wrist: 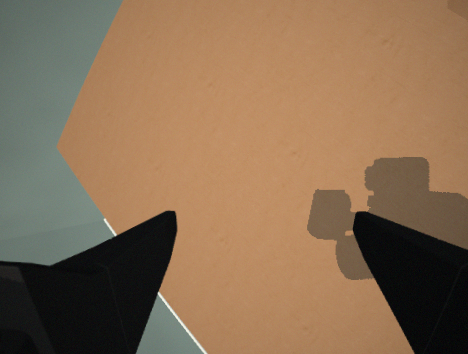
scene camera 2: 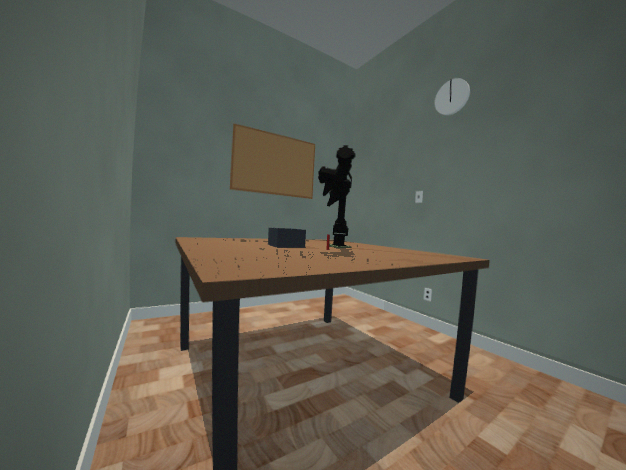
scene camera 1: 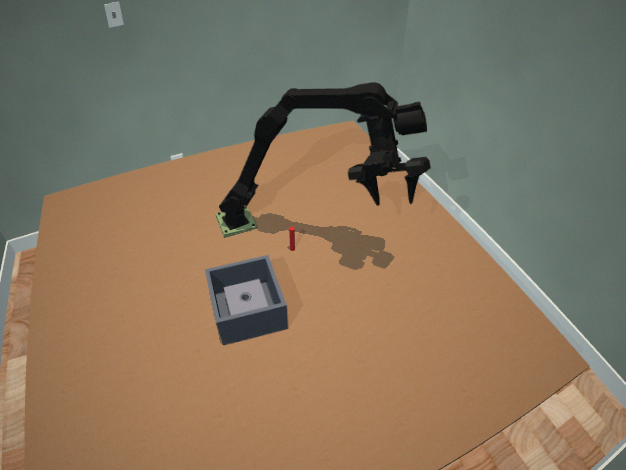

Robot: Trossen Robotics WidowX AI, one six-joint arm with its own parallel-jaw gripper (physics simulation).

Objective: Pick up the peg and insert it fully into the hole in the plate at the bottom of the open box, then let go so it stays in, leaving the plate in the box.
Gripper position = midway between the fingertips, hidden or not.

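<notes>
A blue-grey box point(scene camera 1: 232, 328), point(scene camera 2: 278, 237) is visible; in the wrist view the box is out of frame. A pale grey plate point(scene camera 1: 247, 296) is present; in the wrist view the plate is out of frame. My gripper point(scene camera 1: 394, 204), point(scene camera 2: 325, 201), point(wrist: 265, 220) is visible too.
</notes>
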